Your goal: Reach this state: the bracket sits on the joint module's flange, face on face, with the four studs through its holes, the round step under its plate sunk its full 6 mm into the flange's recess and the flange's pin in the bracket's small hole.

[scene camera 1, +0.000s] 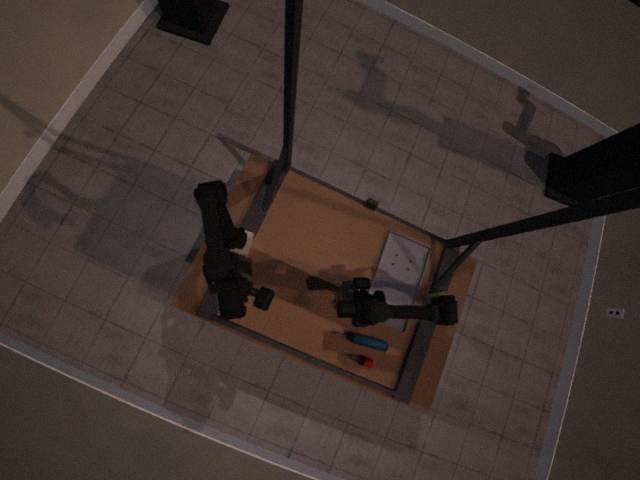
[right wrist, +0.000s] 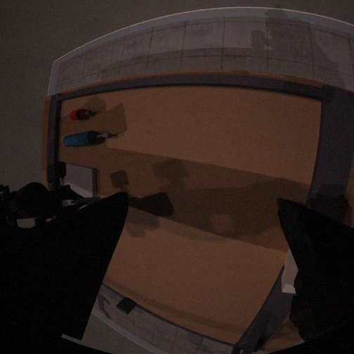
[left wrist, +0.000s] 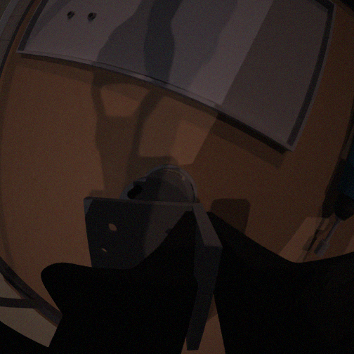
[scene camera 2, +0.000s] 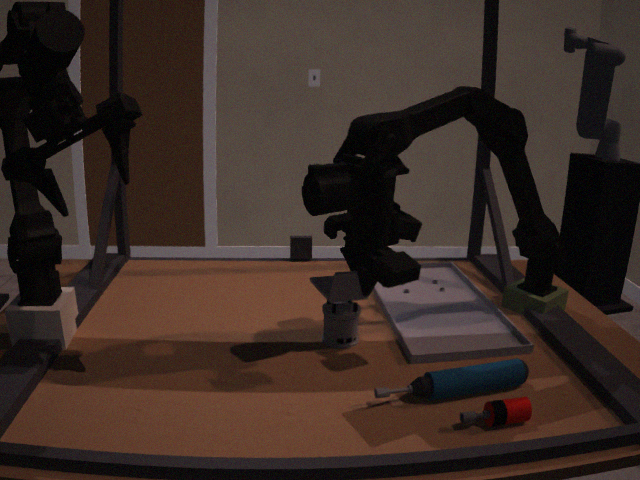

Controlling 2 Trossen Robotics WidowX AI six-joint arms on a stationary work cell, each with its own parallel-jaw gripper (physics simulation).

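Pixels of known places: left gripper, fingertip midpoint: (scene camera 1: pixel 356 297) (scene camera 2: pixel 364 294); right gripper, fingertip midpoint: (scene camera 1: pixel 255 298) (scene camera 2: pixel 96 200); left arm's base, origin of the base link: (scene camera 2: pixel 537 288); right arm's base, origin of the base link: (scene camera 1: pixel 237 240) (scene camera 2: pixel 40 298).
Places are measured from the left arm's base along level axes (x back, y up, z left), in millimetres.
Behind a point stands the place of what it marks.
The grey joint module (scene camera 2: pixel 341 326) {x -417, y -4, z -117 mm} (left wrist: pixel 189 186) stands upright on the table in scene camera 2. My left gripper (scene camera 2: pixel 368 290) {x -385, y 50, z -102 mm} (left wrist: pixel 196 218) is shut on the grey bracket (scene camera 2: pixel 345 287) {x -426, y 71, z -102 mm} (left wrist: pixel 125 220) by its upright plate. The bracket's holed plate hangs over the module and looks tilted in scene camera 2. Dark studs (scene camera 2: pixel 354 306) {x -394, y 26, z -115 mm} (left wrist: pixel 134 191) show between plate and flange, and one lies beyond the plate's edge in the left wrist view. Whether any stud is in a hole is hidden, as are the recess and pin. My right gripper (scene camera 2: pixel 95 197) {x -772, y 237, z -174 mm} (right wrist: pixel 207 204) is open and empty, high at the left.
A grey tray (scene camera 1: pixel 408 248) {x -71, y -39, z -274 mm} (scene camera 2: pixel 470 352) {x -276, y -30, z 42 mm} (left wrist: pixel 305 120) with several small nuts (scene camera 2: pixel 435 282) {x -76, y -36, z -209 mm} (left wrist: pixel 91 16) lies right of the module. A blue driver (scene camera 1: pixel 368 341) {x -354, y -3, z 96 mm} (scene camera 2: pixel 478 379) {x -360, y -12, z 119 mm} (right wrist: pixel 79 139) and a red-handled tool (scene camera 1: pixel 367 361) {x -371, y -11, z 179 mm} (scene camera 2: pixel 511 411) {x -385, y -16, z 195 mm} (right wrist: pixel 78 114) lie near the front right. Frame posts rise at the back corners.
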